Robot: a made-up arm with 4 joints.
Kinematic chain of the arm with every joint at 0, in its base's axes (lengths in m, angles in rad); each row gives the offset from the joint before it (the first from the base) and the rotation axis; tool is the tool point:
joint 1: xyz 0 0 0.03 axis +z
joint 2: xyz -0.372 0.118 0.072 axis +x
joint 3: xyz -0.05 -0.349 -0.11 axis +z
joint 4: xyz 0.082 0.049 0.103 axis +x
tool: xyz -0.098 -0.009 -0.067
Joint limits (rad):
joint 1: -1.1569..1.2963
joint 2: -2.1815..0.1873
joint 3: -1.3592..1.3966
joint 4: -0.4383..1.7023
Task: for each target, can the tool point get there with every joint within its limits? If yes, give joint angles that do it. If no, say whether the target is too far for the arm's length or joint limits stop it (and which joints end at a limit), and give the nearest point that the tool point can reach.
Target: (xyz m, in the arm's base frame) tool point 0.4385 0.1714 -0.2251
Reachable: no: joint limits stop it (at a limit: joint 1, joint 2, joint 3) | nearest point 0.0884 -0.3526 0.0143 | short by 0.674 m
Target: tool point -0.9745 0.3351 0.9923
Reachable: no: too far | nearest point -0.5498 0.1891 0.4323 | short by 0.718 m
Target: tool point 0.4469 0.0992 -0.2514
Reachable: no: joint limits stop it (at a limit: joint 1, joint 2, joint 3) | nearest point 0.0874 -0.3544 0.0096 | short by 0.635 m
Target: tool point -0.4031 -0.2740 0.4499
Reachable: yes | joints 0.8920 -1.8533 1.0236 0.0322
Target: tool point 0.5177 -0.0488 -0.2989
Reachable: no: joint limits stop it (at a limit: joint 1, joint 2, joint 3) | nearest point 0.0851 -0.3600 -0.0011 | short by 0.610 m
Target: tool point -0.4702 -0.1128 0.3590
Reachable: yes | joints 0.4006 -1.5866 0.3866 1.1510
